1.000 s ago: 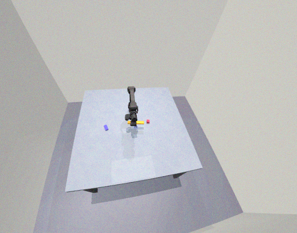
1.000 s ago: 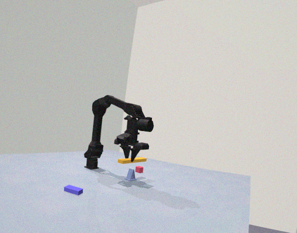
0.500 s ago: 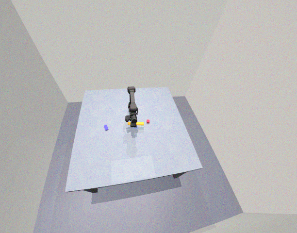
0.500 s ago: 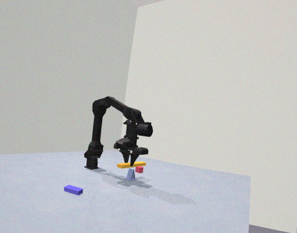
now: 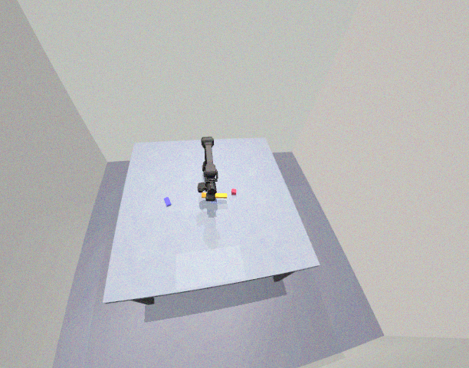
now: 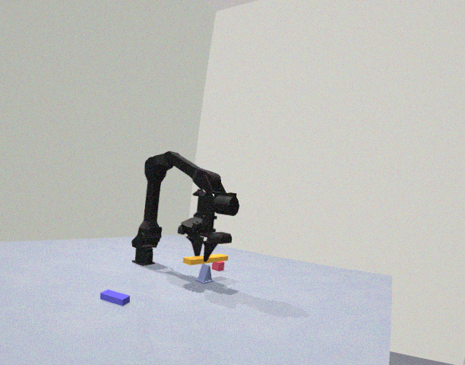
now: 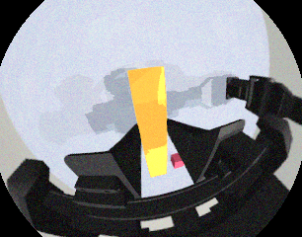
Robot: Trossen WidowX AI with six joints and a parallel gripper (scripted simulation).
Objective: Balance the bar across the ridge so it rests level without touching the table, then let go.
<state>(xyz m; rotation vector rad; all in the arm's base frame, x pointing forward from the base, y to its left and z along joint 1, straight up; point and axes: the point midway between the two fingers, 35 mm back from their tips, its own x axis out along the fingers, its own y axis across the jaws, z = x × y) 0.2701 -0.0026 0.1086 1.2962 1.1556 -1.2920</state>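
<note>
Now: the yellow bar 30 mm to the left of my gripper tip. The rest, counted from my gripper tip: purple block 310 mm to the right, 70 mm below, 20 mm behind; then small red cube 190 mm to the left, 60 mm below, 50 mm behind.
</note>
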